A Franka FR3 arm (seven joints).
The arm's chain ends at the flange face. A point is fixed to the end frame.
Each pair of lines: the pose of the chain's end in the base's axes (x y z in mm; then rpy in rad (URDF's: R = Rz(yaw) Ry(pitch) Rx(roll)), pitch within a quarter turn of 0, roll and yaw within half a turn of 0), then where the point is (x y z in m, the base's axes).
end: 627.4, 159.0, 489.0, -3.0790, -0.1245, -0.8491
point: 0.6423 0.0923 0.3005
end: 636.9, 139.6, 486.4, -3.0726, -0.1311, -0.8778
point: 0.6516 0.0723 0.2981
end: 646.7, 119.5, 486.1, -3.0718, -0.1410, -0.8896
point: 0.6619 0.0507 0.2984
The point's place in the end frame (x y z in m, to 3 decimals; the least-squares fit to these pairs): 0.036 0.045 0.192
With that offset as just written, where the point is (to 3 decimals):
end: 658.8, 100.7, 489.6, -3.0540, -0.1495, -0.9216
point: 0.676 0.032 0.302
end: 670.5, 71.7, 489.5, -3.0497, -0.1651, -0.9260
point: 0.689 0.001 0.303
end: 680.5, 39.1, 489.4, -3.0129, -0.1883, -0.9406
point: 0.707 -0.031 0.303
